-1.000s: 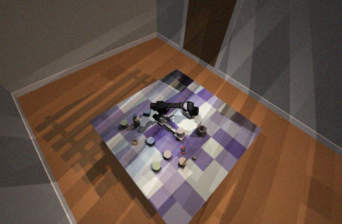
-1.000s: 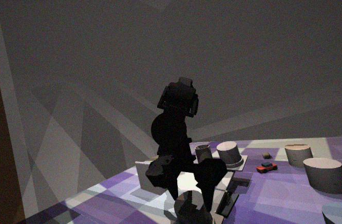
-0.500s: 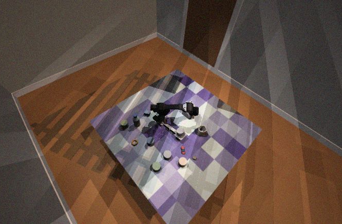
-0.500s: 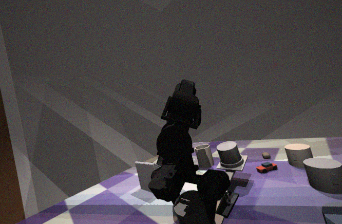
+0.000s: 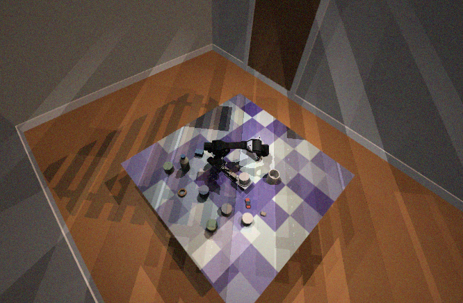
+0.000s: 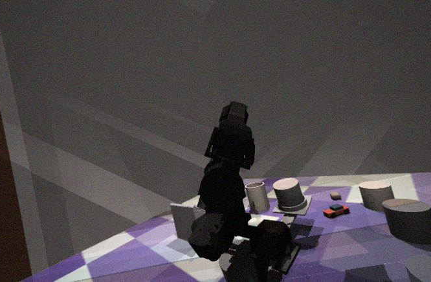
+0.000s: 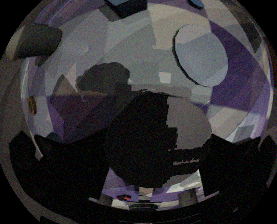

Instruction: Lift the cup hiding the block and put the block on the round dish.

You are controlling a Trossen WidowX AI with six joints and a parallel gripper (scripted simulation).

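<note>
Now: gripper tip 14 cm to the right of the balance beam and 1 cm above it. Round my gripper tip: bottle 21 cm ahead, 14 cm to the right, 7 cm above; block right at my gripper tip; red toy car 6 cm ahead, 37 cm to the left, 3 cm below.
</note>
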